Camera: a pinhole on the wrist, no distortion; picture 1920 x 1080 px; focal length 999.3 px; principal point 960.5 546.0 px. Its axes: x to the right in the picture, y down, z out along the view. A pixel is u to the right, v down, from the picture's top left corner.
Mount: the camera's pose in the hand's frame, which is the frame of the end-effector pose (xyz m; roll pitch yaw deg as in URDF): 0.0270 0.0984 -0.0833 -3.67 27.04 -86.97
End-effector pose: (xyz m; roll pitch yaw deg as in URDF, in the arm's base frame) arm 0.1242 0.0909 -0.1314 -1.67 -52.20 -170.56
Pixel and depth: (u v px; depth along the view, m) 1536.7 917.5 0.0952
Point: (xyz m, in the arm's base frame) 0.0612 0.0714 -0.0895
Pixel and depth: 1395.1 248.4 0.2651
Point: 0.2015 0.2322 -0.0831
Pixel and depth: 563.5 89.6 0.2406
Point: 0.3146 0.0501 -0.0740
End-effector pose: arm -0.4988 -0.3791 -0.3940 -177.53 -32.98 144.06
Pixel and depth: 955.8 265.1 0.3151
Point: -0.5983 -0.3785 -0.5802
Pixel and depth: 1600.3 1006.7 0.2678
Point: -0.7478 -0.4052 -0.3477
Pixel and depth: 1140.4 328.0 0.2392
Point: -0.5794 -0.3905 -0.4876
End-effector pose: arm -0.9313 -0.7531 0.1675 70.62 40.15 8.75
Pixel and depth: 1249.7 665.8 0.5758
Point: -0.8579 -1.1765 -0.0620
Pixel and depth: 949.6 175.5 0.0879
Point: -0.8992 -0.7263 0.2065
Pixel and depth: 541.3 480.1 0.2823
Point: -0.7899 -0.9185 0.2603
